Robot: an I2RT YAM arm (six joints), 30 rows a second.
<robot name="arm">
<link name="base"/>
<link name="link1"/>
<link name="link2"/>
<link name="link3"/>
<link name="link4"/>
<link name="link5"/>
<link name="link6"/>
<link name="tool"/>
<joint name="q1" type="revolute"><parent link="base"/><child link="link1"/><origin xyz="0 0 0.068" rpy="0 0 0"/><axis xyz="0 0 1"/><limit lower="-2.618" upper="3.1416"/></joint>
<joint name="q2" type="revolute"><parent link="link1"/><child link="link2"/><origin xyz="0.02 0.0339 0.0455" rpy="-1.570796 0 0"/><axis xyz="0 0 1"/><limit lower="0" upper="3.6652"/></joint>
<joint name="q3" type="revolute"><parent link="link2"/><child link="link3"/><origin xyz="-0.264 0 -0.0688" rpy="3.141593 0 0"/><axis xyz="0 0 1"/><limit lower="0" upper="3.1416"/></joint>
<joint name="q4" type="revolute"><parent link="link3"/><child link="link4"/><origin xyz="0.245 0.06 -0.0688" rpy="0 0 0"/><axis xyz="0 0 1"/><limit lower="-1.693" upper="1.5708"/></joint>
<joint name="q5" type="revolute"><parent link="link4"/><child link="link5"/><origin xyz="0.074 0.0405 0.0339" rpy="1.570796 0 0"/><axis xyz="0 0 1"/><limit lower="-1.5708" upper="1.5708"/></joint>
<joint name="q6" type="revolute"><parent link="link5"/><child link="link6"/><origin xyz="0.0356 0 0.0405" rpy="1.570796 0 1.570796"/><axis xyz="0 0 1"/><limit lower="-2.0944" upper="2.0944"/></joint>
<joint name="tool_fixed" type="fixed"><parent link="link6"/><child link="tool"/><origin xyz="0 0 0" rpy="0 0 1.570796"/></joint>
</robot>
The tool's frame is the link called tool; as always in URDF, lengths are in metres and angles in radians.
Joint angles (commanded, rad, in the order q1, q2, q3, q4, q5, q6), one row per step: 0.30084 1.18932 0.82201 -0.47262 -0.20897 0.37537; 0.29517 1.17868 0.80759 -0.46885 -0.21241 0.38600; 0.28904 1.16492 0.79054 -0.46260 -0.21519 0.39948; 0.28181 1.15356 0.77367 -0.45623 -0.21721 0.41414; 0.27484 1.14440 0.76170 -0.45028 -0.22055 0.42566; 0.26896 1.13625 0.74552 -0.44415 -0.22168 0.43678; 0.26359 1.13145 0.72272 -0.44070 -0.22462 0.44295; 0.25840 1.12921 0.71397 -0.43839 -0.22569 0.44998; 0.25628 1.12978 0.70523 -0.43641 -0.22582 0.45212; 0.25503 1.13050 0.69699 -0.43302 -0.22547 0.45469; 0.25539 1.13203 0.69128 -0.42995 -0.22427 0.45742; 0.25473 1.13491 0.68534 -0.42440 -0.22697 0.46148; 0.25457 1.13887 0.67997 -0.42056 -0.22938 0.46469; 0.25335 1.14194 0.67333 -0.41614 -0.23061 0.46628
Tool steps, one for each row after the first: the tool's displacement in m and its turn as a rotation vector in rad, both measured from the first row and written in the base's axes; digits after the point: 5 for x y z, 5 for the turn. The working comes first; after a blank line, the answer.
Tool pose at each row, in the base's axes (x y z in m, rotation vector in rad; the steps are taken from these numbers as rounded here): 0.23139 0.07952 0.24551 -0.00699 2.46400 0.55604; 0.22918 0.07753 0.24352 0.01146 2.46498 0.56227; 0.22652 0.07529 0.24152 0.03383 2.46303 0.56946; 0.22428 0.07292 0.23902 0.05969 2.46285 0.57527; 0.22276 0.07090 0.23757 0.08030 2.46004 0.58197; 0.22084 0.06899 0.23454 0.10107 2.46202 0.58510; 0.21822 0.06710 0.22848 0.11689 2.47646 0.58534; 0.21743 0.06571 0.22632 0.13243 2.48029 0.58635; 0.21671 0.06503 0.22355 0.13924 2.48736 0.58467; 0.21610 0.06456 0.22102 0.14538 2.49279 0.58339; 0.21577 0.06452 0.21910 0.14982 2.49705 0.58214; 0.21574 0.06445 0.21703 0.15525 2.50078 0.58595; 0.21571 0.06449 0.21480 0.15964 2.50675 0.58868; 0.21553 0.06421 0.21240 0.16383 2.51202 0.58894

-0.00221 -0.00199 -0.00199 0.00842 0.00492 -0.01111; -0.00487 -0.00423 -0.00399 0.01888 0.00796 -0.02517; -0.00711 -0.00660 -0.00649 0.02888 0.01324 -0.04168; -0.00863 -0.00862 -0.00794 0.03874 0.01540 -0.05471; -0.01055 -0.01053 -0.01097 0.04533 0.02169 -0.06794; -0.01317 -0.01242 -0.01703 0.04663 0.03855 -0.07620; -0.01396 -0.01381 -0.01919 0.05021 0.04541 -0.08593; -0.01468 -0.01449 -0.02196 0.04938 0.05322 -0.08976; -0.01529 -0.01496 -0.02449 0.04896 0.05941 -0.09330; -0.01562 -0.01500 -0.02641 0.04837 0.06415 -0.09588; -0.01565 -0.01507 -0.02848 0.05160 0.06946 -0.09786; -0.01568 -0.01503 -0.03071 0.05345 0.07653 -0.09898; -0.01586 -0.01531 -0.03311 0.05367 0.08246 -0.10077
